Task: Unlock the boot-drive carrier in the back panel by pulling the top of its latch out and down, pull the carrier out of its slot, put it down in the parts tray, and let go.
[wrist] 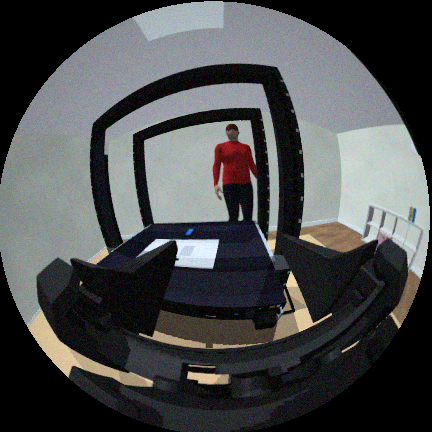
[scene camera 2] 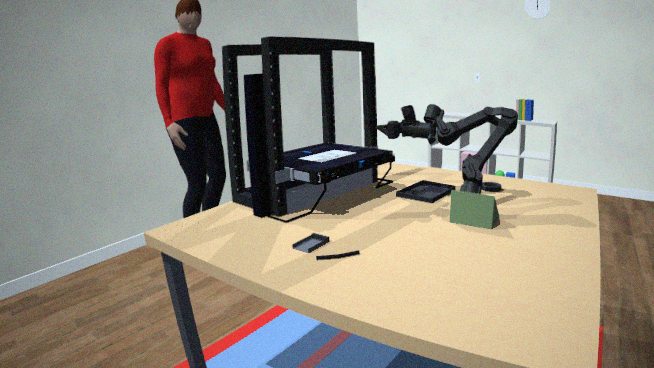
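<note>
My gripper is open, with nothing between its fingers. It hangs in the air in front of the rack, higher than the server. The server lies flat in the rack, its back panel facing the arm's side. The boot-drive carrier and its latch are too small and dark to tell in either view. A small black block sticks out at the panel's lower right in the wrist view. A black tray, apparently the parts tray, lies on the table between rack and arm base.
The black rack has tall posts around the server. Black cables hang beside it. A small grey tray, a black strip and a green wedge block are on the table. A person stands behind the rack.
</note>
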